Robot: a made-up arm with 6 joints.
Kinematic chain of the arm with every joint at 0, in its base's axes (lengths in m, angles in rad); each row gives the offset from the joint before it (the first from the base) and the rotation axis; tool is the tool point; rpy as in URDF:
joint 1: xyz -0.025 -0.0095 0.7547 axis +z
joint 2: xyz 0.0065 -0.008 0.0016 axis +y
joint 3: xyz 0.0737 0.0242 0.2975 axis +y
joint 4: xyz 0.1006 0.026 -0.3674 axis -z
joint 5: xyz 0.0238 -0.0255 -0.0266 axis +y
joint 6: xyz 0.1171 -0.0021 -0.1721 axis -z
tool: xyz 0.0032 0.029 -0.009 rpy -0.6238 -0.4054 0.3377
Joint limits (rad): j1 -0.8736..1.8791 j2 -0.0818..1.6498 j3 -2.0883..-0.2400 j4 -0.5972..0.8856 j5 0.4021..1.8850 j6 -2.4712..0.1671
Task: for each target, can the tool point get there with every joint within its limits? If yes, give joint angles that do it. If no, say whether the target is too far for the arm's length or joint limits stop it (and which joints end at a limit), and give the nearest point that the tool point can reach.
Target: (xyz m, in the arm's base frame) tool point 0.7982 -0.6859 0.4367
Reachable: no: too far | nearest point 0.6533 -0.5669 0.4933 | short by 0.196 m
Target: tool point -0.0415 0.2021 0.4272
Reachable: yes | joints 1.0888 0.6512 -0.5488 0.6362 1.3503 -1.0410
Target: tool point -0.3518 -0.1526 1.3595
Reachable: no: joint limits stop it (at a limit: joint 1, joint 2, joint 3, joint 4, joint 5) | nearest point -0.3206 0.3379 1.2873 | short by 0.497 m
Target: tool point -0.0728 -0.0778 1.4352
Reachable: no: joint limits stop it (at a limit: joint 1, joint 2, joint 3, joint 4, joint 5) | nearest point 0.1735 -0.3902 1.2808 | short by 0.427 m
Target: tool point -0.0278 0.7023 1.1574
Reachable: yes | joints 1.5180 0.0931 -1.6682 0.1681 0.6038 -0.4789
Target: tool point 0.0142 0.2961 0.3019
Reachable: yes | joints 1.1311 0.9603 -0.9113 0.7502 1.0599 -1.0719
